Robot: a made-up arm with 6 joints. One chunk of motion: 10 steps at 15 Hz.
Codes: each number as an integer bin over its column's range. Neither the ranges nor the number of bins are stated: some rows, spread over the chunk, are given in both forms.
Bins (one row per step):
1: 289 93 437 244 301 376
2: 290 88 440 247 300 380
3: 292 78 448 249 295 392
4: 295 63 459 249 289 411
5: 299 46 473 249 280 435
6: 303 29 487 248 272 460
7: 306 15 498 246 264 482
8: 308 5 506 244 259 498
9: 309 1 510 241 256 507
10: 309 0 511 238 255 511
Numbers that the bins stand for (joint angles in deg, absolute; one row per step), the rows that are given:
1: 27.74 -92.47 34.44 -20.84 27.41 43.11
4: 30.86 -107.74 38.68 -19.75 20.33 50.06
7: 36.58 -132.17 46.20 -20.40 5.59 64.15
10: 38.14 -139.81 48.71 -22.14 0.28 69.91
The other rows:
2: 28.26 -95.01 35.02 -20.18 26.82 43.91
3: 29.30 -100.10 36.56 -19.75 23.87 46.29
5: 32.94 -116.39 41.38 -19.75 15.03 54.82
6: 35.02 -125.05 44.08 -19.97 10.31 59.79
8: 37.62 -137.26 47.75 -20.84 2.64 67.33
9: 38.14 -139.30 48.52 -21.49 0.87 69.12

